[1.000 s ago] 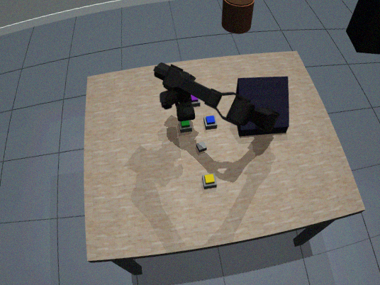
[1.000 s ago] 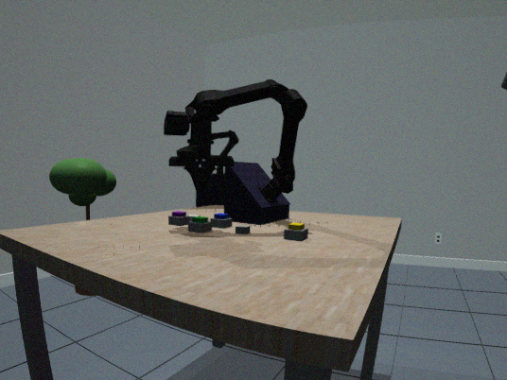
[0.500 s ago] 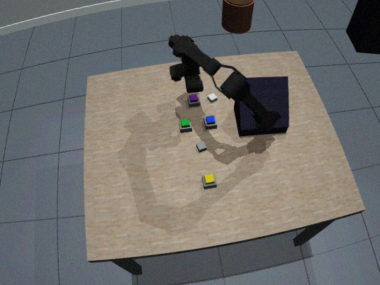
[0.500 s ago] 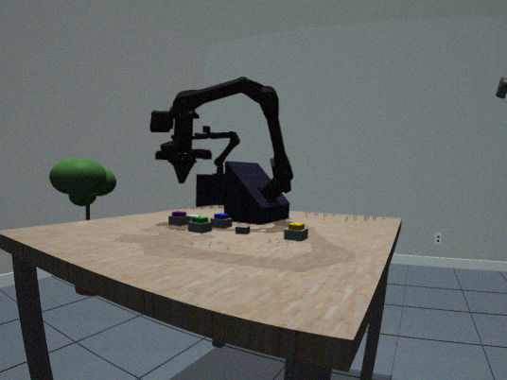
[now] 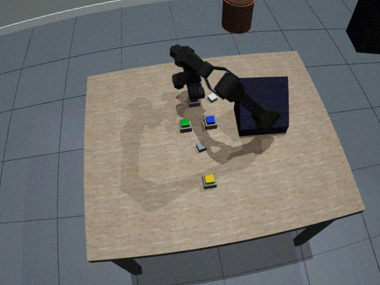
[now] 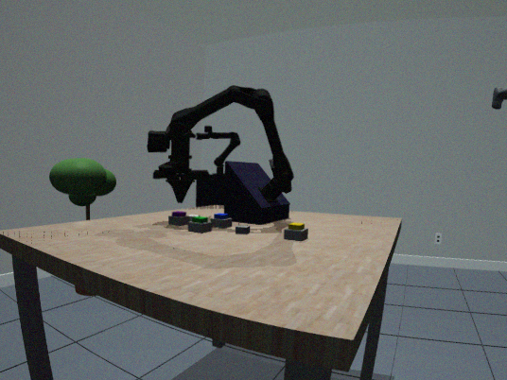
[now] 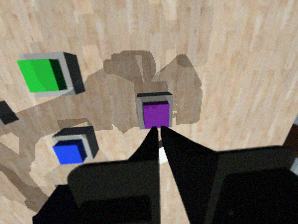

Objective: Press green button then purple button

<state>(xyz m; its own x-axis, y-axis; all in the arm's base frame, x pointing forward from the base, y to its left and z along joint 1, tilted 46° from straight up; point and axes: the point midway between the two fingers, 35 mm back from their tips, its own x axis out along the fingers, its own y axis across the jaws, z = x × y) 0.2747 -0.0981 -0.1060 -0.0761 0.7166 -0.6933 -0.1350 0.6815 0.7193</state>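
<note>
My gripper tip is now 40 mm above the purple button. From my gripper tip the other things lie so: green button 130 mm to the left, 40 mm below, 40 mm ahead; then blue button 120 mm to the left, 60 mm behind, 40 mm below; then white block 80 mm behind, 60 mm below, 20 mm to the right.
</note>
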